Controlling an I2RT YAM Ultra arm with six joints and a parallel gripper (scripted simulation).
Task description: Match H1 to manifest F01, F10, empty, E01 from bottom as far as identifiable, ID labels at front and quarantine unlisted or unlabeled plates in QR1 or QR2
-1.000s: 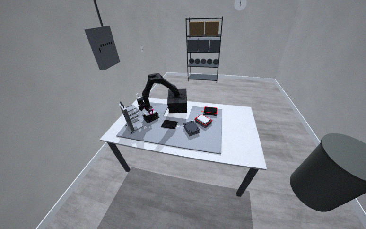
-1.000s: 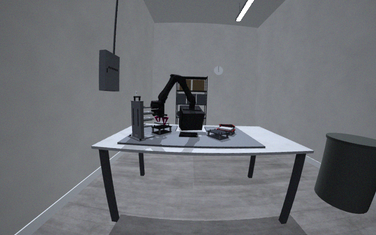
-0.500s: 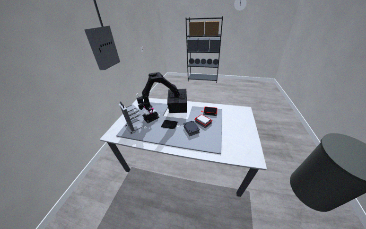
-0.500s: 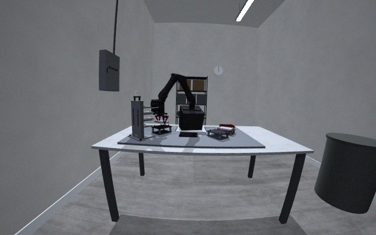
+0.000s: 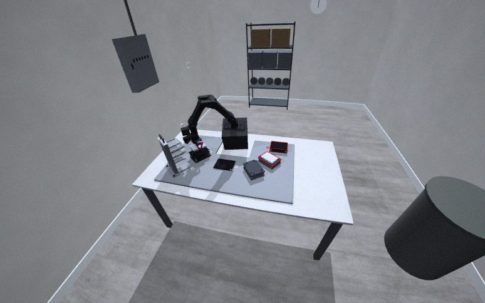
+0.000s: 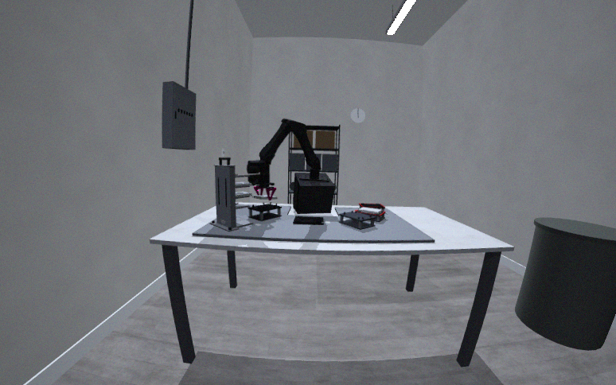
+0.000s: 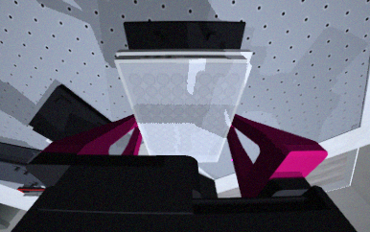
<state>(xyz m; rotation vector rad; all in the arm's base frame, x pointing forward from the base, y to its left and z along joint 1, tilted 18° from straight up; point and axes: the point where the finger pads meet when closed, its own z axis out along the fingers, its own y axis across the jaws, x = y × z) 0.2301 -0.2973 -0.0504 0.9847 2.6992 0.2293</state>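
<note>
Right now my hand is 6 cm above the black regrip nest. From my hand the other things lie so: H1 tag 17 cm ahead, 11 cm below, 1 cm to the right.
</note>
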